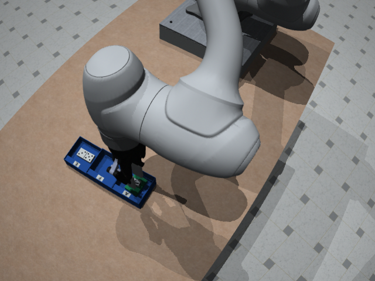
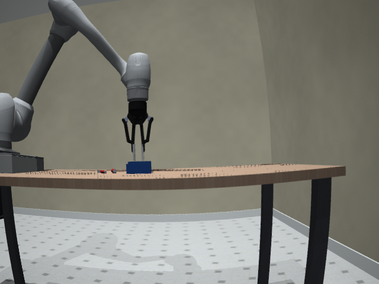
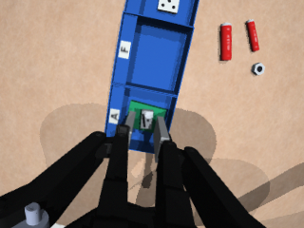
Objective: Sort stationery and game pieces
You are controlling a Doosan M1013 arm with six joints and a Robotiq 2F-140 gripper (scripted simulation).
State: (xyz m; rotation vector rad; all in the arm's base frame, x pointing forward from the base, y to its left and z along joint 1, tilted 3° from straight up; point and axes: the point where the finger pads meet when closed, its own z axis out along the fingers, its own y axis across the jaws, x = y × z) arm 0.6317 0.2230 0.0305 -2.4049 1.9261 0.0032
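The grey clip-like piece lies 5 cm below my hand. From my hand the other things lie so: green flat block (6 cm below); blue three-compartment bin (8 cm to the right, 6 cm below, 3 cm ahead); white domino (16 cm to the right, 6 cm below, 4 cm ahead).
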